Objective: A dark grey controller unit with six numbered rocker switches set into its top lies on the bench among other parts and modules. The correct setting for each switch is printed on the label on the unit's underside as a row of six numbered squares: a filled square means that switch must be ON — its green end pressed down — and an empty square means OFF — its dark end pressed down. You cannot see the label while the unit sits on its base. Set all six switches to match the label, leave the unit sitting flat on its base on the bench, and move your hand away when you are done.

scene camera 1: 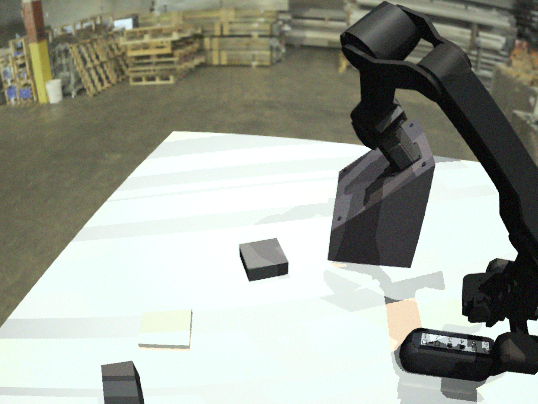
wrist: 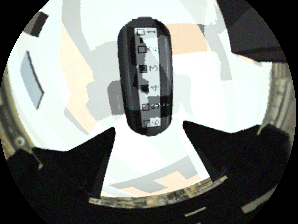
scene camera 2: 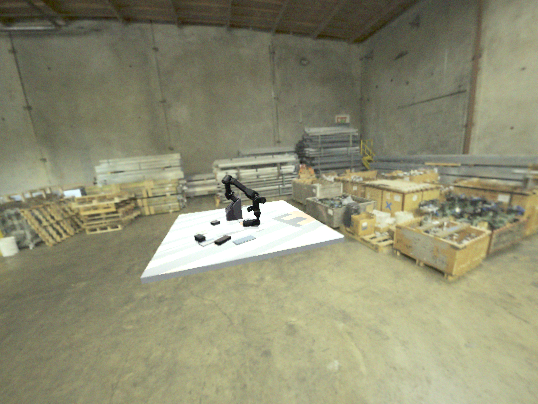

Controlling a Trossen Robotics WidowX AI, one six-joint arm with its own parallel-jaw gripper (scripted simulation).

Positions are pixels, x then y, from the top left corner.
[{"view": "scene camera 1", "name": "my gripper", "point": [489, 349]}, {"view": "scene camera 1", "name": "pale flat plate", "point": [162, 327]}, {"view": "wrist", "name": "my gripper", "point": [149, 127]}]
